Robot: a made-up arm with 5 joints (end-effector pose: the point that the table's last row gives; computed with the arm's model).
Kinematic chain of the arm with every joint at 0, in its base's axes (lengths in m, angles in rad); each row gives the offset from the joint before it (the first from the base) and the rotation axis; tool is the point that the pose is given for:
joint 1: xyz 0 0 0.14 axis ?
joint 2: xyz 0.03 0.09 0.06 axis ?
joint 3: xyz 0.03 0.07 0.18 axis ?
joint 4: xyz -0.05 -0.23 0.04 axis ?
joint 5: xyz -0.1 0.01 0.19 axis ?
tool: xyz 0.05 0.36 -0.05
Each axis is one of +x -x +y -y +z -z.
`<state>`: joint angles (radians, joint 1 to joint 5).
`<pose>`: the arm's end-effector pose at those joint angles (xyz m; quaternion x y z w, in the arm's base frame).
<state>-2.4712 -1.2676 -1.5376 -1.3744 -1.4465</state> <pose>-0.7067 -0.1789 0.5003 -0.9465 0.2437 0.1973 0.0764</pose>
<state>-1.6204 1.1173 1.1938 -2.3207 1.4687</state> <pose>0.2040 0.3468 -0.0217 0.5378 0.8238 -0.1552 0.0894</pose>
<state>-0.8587 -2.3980 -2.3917 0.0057 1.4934</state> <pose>-0.1843 0.1588 0.3308 -0.2440 -0.2865 -0.9243 0.0635</pose>
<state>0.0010 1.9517 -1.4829 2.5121 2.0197</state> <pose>-0.4195 -0.2566 -0.0840 -0.9096 0.3792 0.0309 0.1668</pose>
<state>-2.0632 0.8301 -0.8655 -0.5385 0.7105</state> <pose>-0.2434 -0.5005 0.4585 0.5062 -0.4922 0.6027 0.3719</pose>
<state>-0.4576 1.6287 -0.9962 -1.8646 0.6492</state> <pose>-0.7565 -0.1831 0.1042 0.5484 -0.7182 0.2789 0.3249</pose>
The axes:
joint 1: -z
joint 2: -y
joint 3: +x
joint 4: -x
joint 5: -y

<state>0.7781 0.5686 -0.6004 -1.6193 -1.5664</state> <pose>-0.3134 0.4040 0.7248 0.3761 0.2973 0.1045 0.8714</pose>
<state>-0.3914 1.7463 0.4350 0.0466 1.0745</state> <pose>-0.4524 0.0269 0.0693 0.3671 -0.9147 0.0929 0.1413</pose>
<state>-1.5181 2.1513 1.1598 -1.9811 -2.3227</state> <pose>0.3542 0.2854 0.1515 0.4484 0.4253 -0.5706 0.5408</pose>
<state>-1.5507 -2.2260 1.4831 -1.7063 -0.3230</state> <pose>0.2621 -0.0719 0.3858 0.4304 0.3899 -0.5863 0.5648</pose>
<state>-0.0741 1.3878 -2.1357 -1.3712 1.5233</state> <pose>-0.3008 0.7281 0.1823 -0.3378 -0.9348 0.0292 0.1057</pose>
